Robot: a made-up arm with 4 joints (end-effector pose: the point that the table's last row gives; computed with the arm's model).
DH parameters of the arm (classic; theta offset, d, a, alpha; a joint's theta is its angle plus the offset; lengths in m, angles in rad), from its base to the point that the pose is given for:
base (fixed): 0.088 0 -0.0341 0
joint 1: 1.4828 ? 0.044 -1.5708
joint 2: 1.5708 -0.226 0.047 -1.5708
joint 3: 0 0.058 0.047 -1.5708
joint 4: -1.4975 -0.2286 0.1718 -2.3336
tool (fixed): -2.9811 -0.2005 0 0
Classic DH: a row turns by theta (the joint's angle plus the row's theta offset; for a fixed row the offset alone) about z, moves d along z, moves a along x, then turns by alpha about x.
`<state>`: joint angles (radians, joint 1 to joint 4).
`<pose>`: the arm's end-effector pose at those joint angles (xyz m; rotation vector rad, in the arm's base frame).
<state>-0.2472 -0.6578 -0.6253 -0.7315</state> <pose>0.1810 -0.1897 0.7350 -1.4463 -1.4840 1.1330</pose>
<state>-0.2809 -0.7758 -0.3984 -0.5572</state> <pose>0.1210 -0.2074 0.6816 -1.5492 -1.4555 0.6739</pose>
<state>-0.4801 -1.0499 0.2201 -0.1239</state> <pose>0.0222 -0.1438 0.5097 -1.7181 -1.2029 -0.5807</pose>
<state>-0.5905 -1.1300 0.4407 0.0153</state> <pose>0.0296 -0.1048 0.4604 -1.7756 -1.0659 -1.0213</pose>
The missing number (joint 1, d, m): 0.684
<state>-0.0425 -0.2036 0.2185 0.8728</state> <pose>0.1178 -0.2025 0.4659 -1.1551 -1.6813 -0.3899</pose>
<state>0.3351 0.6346 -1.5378 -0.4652</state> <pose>0.3396 0.0662 0.8184 -1.0349 -0.3190 2.5313</pose>
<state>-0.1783 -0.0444 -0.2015 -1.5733</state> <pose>0.1483 0.0798 0.7901 1.8009 0.6554 -1.9457</pose>
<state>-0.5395 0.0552 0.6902 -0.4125</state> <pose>-0.0451 -0.1444 0.7024 2.8388 0.9429 -0.4398</pose>
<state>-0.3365 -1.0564 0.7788 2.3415</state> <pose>0.3947 0.1588 0.5128 0.8610 -1.2805 -2.1792</pose>
